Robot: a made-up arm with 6 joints.
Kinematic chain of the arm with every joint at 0, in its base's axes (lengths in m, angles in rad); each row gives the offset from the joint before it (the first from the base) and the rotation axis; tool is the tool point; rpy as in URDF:
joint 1: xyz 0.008 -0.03 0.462 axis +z
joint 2: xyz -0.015 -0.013 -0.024 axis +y
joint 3: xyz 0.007 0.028 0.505 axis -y
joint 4: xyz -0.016 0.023 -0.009 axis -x
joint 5: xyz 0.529 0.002 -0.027 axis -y
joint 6: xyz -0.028 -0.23 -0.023 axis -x
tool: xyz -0.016 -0.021 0 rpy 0 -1.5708 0
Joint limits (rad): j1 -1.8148..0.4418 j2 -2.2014..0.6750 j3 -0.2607..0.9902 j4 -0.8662..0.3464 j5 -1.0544..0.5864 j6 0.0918..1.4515
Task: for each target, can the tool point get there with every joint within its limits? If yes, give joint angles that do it. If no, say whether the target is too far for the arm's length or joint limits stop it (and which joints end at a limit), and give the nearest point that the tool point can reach.
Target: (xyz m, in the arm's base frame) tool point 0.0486 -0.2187 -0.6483
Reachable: no: joint limits stop it (at a limit: joint 2, joint 3, joint 4, joint 5, joint 6) | nearest point 0.0934 -0.4268 0.2907 | short by 0.963 m
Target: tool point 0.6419 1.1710 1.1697
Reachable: no: too far | nearest point 0.1357 0.7755 0.8856 | short by 0.702 m
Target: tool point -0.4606 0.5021 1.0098
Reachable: yes | joints -1.0569 -1.3866 0.8841 -0.7081 -0.8663 0.9105
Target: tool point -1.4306 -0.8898 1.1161
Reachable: no: too far | nearest point -0.7962 -0.5106 0.8143 | short by 0.798 m
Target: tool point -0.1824 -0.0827 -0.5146
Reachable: no: joint limits stop it (at a limit: joint 1, joint 2, joint 3, joint 4, joint 5, joint 6) | nearest point -0.1572 -0.4008 0.2907 | short by 0.866 m
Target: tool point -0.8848 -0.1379 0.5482
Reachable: yes | joints -0.0849 -1.9304 0.7649 -0.3000 -0.5218 1.2853
